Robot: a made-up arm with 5 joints.
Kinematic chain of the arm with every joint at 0, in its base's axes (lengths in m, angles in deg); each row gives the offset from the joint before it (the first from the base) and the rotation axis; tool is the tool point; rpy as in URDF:
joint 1: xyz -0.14 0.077 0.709 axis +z
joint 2: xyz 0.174 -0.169 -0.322 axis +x
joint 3: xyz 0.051 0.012 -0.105 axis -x
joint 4: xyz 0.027 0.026 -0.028 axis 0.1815 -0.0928 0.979
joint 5: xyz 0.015 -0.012 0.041 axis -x
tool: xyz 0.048 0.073 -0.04 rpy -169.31 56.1 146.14
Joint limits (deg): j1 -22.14..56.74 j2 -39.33..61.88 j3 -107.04..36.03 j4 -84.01..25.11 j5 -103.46..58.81
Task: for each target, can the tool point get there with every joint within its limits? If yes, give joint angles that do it. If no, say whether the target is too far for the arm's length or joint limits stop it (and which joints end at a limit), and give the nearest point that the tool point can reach.
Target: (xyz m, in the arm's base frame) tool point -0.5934 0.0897 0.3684
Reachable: no: joint limits stop it (at a limit: joint 1, joint 2, joint 4, joint 5) | nearest point -0.0107 0.2813 0.3514 | short by 0.614 m
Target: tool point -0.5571 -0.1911 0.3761
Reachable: no: joint limits stop it (at a limit: joint 1, joint 2, joint 3, joint 4, joint 5) | nearest point -0.0279 -0.2891 0.3225 | short by 0.541 m
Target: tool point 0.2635 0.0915 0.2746
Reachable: yes | joints 33.19 -27.41 -29.94 -68.59 -20.77
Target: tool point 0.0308 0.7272 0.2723
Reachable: no: too far | nearest point 0.0466 0.3533 0.3377 | short by 0.380 m
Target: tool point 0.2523 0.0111 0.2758
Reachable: yes | joints 20.01 -18.16 -29.08 -72.22 -26.11
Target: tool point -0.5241 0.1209 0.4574
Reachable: no: joint limits stop it (at a limit: joint 1, joint 2, joint 4, joint 5) | nearest point -0.0087 0.2800 0.3671 | short by 0.547 m
